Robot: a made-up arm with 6 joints. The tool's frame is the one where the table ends. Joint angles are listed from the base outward.
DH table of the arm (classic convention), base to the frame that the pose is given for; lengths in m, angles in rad. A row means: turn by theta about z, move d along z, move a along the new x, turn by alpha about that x. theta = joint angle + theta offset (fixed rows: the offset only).
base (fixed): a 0.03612; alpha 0; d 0; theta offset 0.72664
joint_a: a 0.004; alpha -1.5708; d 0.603; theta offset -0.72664
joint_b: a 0.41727; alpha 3.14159; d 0; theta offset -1.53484
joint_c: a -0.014; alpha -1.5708; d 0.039; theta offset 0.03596
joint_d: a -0.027; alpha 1.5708; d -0.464; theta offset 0
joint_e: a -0.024; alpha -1.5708; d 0.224; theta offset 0
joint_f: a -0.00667; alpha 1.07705; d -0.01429; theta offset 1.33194
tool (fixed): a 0; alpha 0; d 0.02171; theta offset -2.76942
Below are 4 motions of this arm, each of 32 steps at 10 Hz.
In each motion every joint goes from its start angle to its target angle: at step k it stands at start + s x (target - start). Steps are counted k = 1, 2, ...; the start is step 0. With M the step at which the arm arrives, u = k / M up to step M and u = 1 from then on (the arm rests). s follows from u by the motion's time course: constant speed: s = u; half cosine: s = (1 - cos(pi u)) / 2; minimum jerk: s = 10 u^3 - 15 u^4 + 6 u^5.
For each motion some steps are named. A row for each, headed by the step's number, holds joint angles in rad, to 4 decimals.
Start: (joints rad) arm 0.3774 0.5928 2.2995 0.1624 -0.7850 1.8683
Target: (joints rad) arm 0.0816 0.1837 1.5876 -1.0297 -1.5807 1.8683
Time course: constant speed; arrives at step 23
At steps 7, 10, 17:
7: 0.2874 0.4683 2.0828 -0.2004 -1.0272 1.8683
10: 0.2488 0.4149 1.9900 -0.3559 -1.1310 1.8683
17: 0.1588 0.2904 1.7733 -0.7187 -1.3731 1.8683

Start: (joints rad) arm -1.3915 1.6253 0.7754 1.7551 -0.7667 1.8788
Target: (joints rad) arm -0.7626 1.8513 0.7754 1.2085 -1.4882 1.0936
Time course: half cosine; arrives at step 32
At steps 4, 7, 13, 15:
4: -1.3676 1.6339 0.7754 1.7343 -0.7942 1.8489
7: -1.3201 1.6509 0.7754 1.6931 -0.8486 1.7897
13: -1.1683 1.7055 0.7754 1.5611 -1.0227 1.6002
15: -1.1079 1.7272 0.7754 1.5086 -1.0921 1.5247

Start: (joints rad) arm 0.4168 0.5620 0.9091 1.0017 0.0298 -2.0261
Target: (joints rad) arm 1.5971 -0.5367 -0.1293 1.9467 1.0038 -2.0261
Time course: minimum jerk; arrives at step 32
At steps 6, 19, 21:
6: 0.4744 0.5084 0.8585 1.0478 0.0773 -2.0261
19: 1.2096 -0.1760 0.2116 1.6365 0.6840 -2.0261
21: 1.3309 -0.2889 0.1049 1.7336 0.7841 -2.0261

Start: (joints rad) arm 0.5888 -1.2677 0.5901 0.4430 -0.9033 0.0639
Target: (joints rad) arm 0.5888 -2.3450 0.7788 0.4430 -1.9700 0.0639
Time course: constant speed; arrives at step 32
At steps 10, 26, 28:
10: 0.5888 -1.6044 0.6491 0.4430 -1.2366 0.0639
26: 0.5888 -2.1430 0.7434 0.4430 -1.7700 0.0639
28: 0.5888 -2.2103 0.7552 0.4430 -1.8367 0.0639

